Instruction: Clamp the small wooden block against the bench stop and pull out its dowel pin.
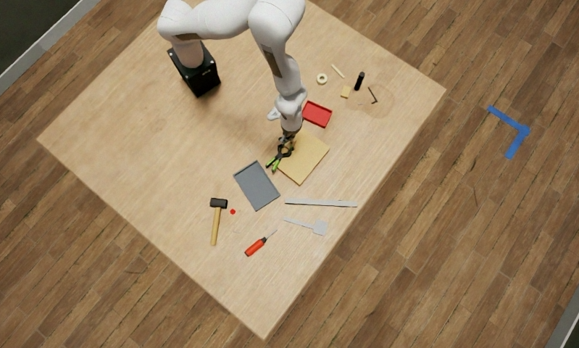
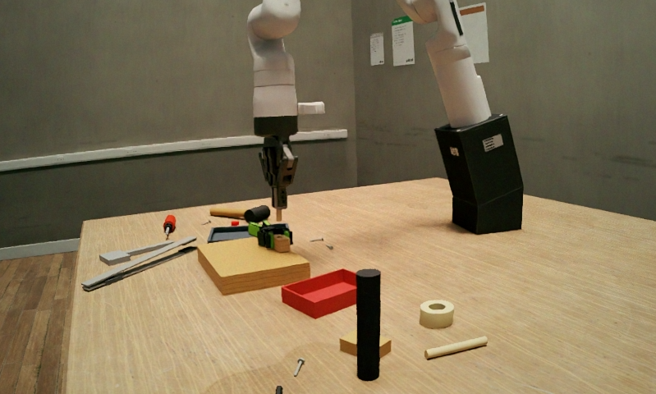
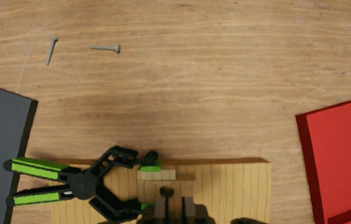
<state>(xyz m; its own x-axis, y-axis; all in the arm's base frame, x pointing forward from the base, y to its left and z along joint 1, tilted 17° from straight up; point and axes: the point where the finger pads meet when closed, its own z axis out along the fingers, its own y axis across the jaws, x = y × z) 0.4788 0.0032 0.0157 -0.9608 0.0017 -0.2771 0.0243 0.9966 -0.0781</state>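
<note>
Right now the red tray is 18 cm to the left of my hand and 12 cm below it. Round my hand: wooden block: 8 cm below, 1 cm to the right; then tan bench board: 10 cm below, 6 cm ahead, 2 cm to the right; then dowel pin: 2 cm below.
</note>
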